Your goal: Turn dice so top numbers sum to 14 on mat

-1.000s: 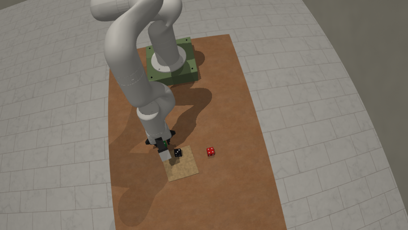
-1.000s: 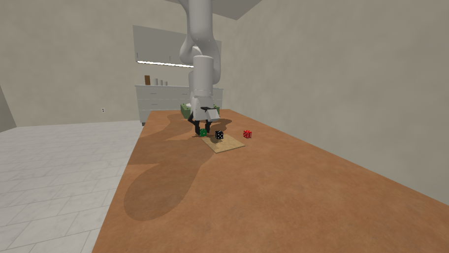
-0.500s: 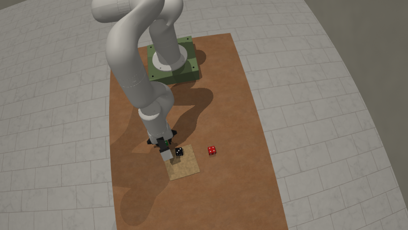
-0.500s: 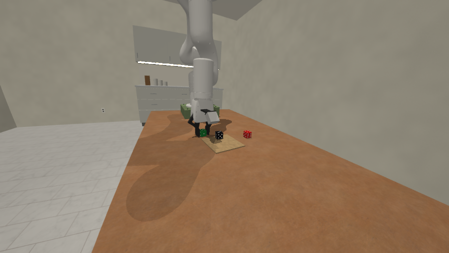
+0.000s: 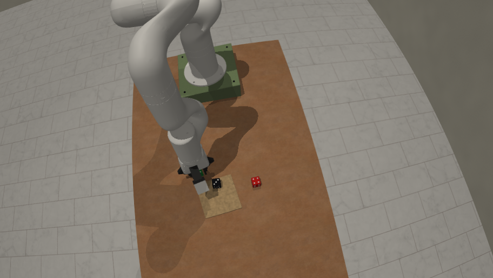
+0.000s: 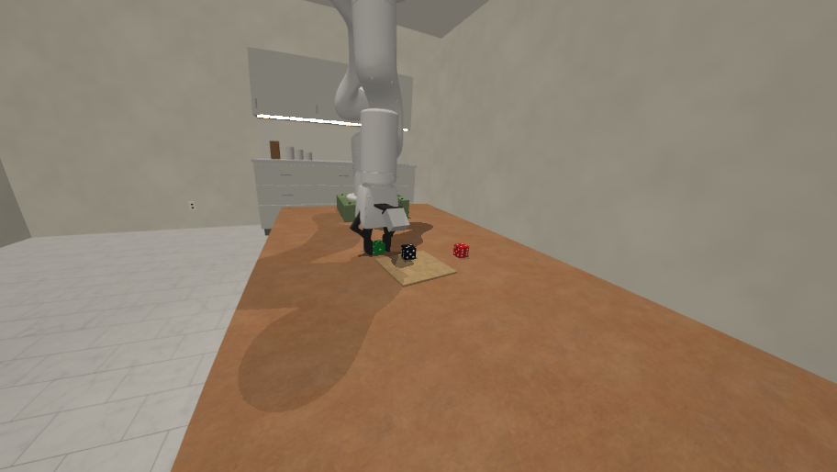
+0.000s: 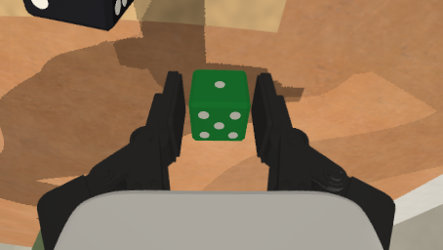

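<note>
Now: hand 1 cm above the green die. Also, from my hand: black die (6 cm to the left, 6 cm ahead); tan square mat (11 cm ahead, 5 cm to the left, 2 cm below); red die (20 cm to the left, 10 cm ahead, 1 cm below).
</note>
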